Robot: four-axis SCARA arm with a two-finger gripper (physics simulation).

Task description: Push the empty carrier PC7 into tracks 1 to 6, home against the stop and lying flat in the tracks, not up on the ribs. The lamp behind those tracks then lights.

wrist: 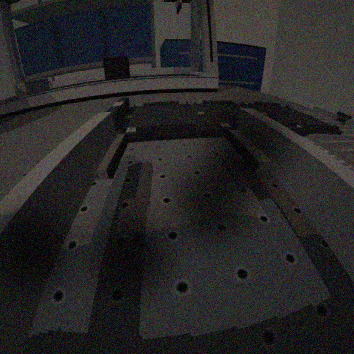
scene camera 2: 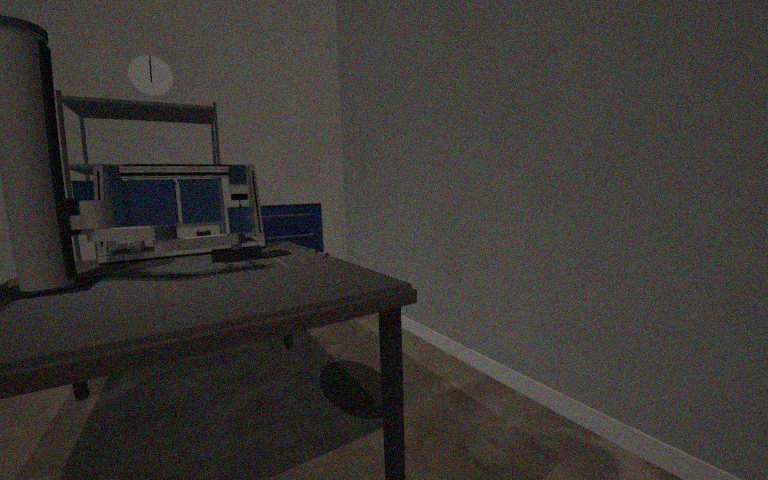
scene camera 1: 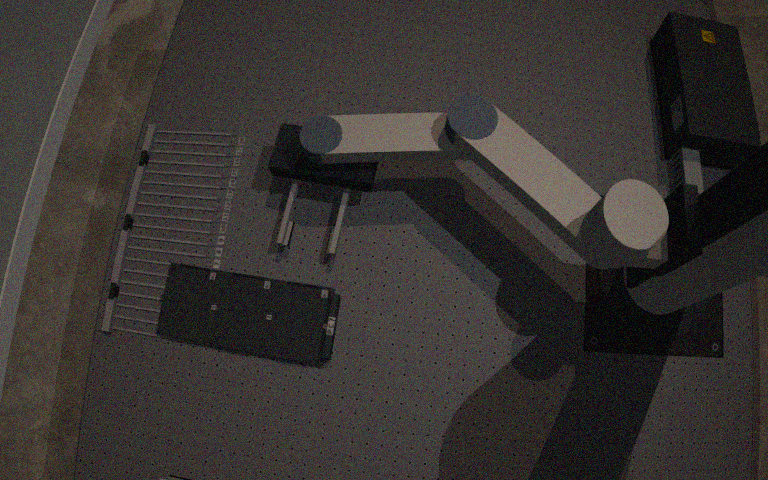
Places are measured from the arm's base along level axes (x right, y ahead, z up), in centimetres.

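Pixels of known places: gripper, fingertip midpoint: (wrist: 177,122) (scene camera 1: 305,249); arm's base at its link origin: (scene camera 2: 49,291) (scene camera 1: 654,277).
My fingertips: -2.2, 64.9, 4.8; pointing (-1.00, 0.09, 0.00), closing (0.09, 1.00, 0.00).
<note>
For each thing: its top centre in the pictures, then the offset to it from my fingertips, as dx, dy, dz. "pt": a spot on its surface instead.
- pale stop rail at a spot on its surface: (scene camera 1: 134,183) pt +10.2, +36.9, -1.9
- black box at a spot on its surface: (scene camera 1: 716,84) pt +39.9, -76.6, +8.0
The dark, flat empty carrier PC7 (scene camera 1: 249,314) (wrist: 170,120) lies with its left end over the lower ribs in scene camera 1. Bare ribs show between that end and the pale stop rail (scene camera 1: 134,183). I cannot tell whether it lies flat in the tracks or on the ribs. Three small lamps stand along the rail; the lowest one (scene camera 1: 113,290) looks dark. My gripper (scene camera 1: 306,250) (wrist: 177,122) is shut on nothing, its two long fingers still standing apart. In scene camera 1 its fingertips are beside the carrier's upper long edge, a short way off.
More ribbed tracks (scene camera 1: 184,183) run above the carrier in scene camera 1, with pale marks at their right ends. The arm's base plate (scene camera 1: 702,336) and a black box (scene camera 1: 716,84) are at the right. A framed enclosure (scene camera 2: 257,209) (wrist: 185,83) stands beyond the table.
</note>
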